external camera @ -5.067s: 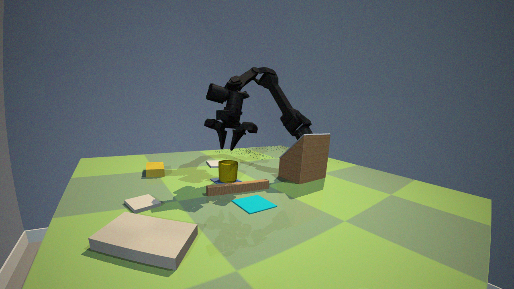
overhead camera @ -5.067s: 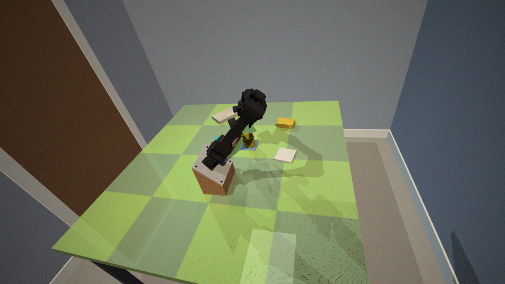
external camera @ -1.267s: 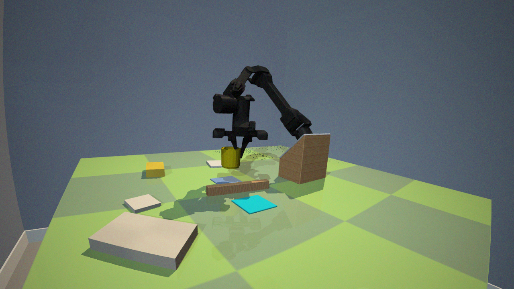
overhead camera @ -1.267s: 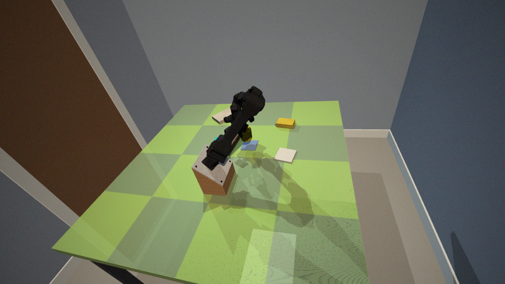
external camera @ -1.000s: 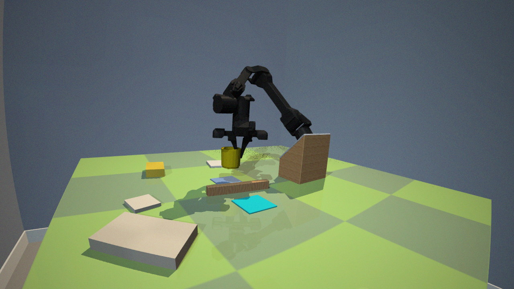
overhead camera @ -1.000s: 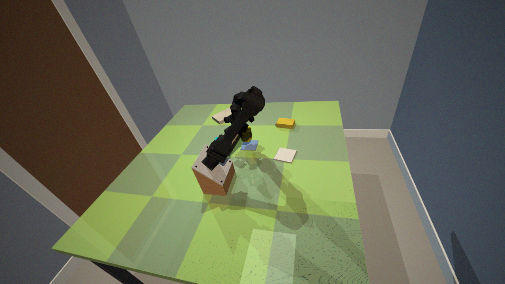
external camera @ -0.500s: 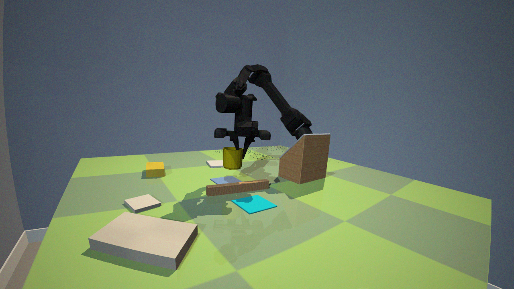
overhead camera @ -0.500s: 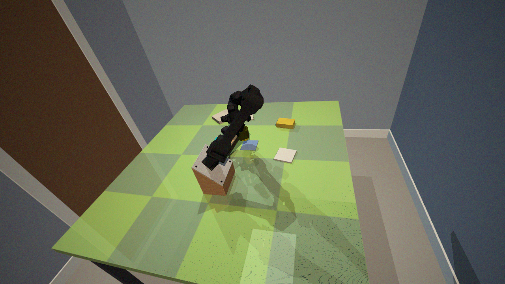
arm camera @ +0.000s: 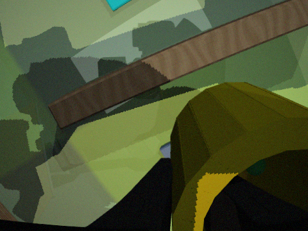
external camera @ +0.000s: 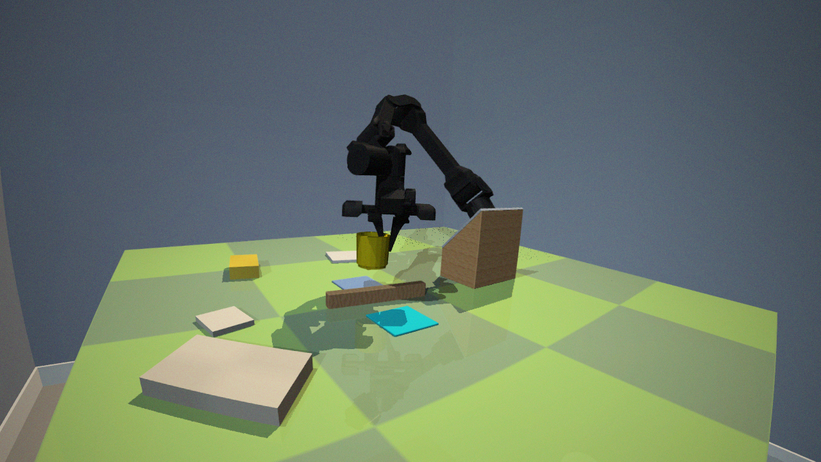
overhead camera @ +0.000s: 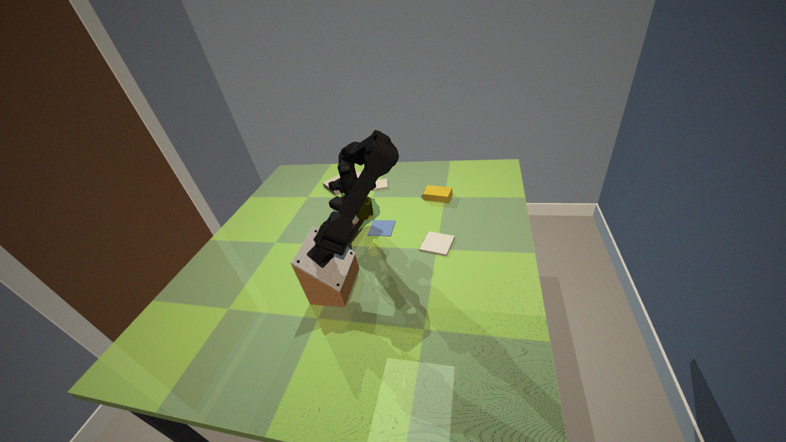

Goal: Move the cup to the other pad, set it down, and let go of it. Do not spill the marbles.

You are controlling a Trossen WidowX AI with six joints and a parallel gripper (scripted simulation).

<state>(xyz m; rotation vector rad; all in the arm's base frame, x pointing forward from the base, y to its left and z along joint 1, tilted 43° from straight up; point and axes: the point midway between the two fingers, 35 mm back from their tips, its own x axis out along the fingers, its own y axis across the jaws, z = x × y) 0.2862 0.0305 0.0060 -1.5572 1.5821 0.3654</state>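
Right now the cyan pad is 3 cm ahead of my gripper tip, 14 cm to the left of it and 10 cm below it. Round my gripper tip: yellow cup: 2 cm ahead, 1 cm to the right; wooden bar: 3 cm ahead, 3 cm to the left, 9 cm below; blue pad: 3 cm ahead, 7 cm to the right, 10 cm below.
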